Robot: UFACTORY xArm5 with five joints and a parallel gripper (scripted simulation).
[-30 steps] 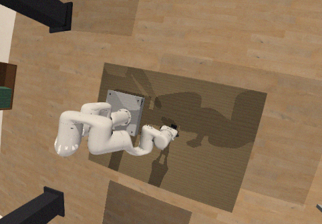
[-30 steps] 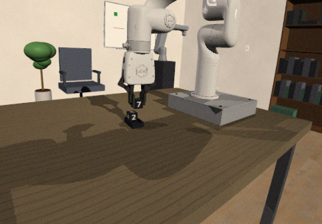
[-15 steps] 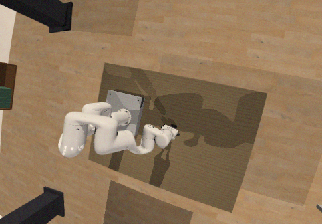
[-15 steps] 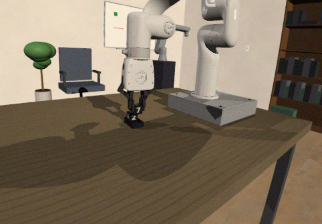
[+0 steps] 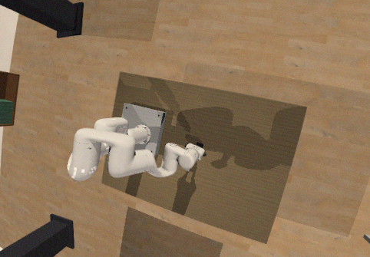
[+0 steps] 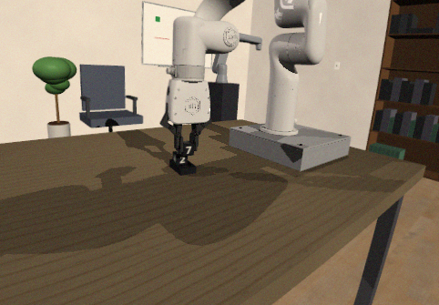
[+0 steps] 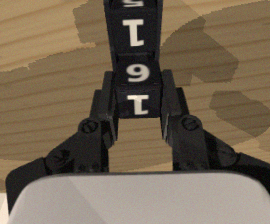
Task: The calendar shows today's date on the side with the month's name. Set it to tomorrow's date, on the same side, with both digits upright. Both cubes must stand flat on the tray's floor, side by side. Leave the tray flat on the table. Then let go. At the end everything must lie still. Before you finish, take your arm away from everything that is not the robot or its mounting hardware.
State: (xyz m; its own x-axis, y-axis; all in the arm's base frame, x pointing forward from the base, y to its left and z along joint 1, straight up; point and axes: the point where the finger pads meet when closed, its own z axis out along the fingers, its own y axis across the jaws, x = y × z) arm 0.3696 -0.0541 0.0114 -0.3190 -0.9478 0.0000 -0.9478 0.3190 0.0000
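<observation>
My gripper is now 7 cm above the dark calendar tray and 2 cm to the left of it.
</observation>
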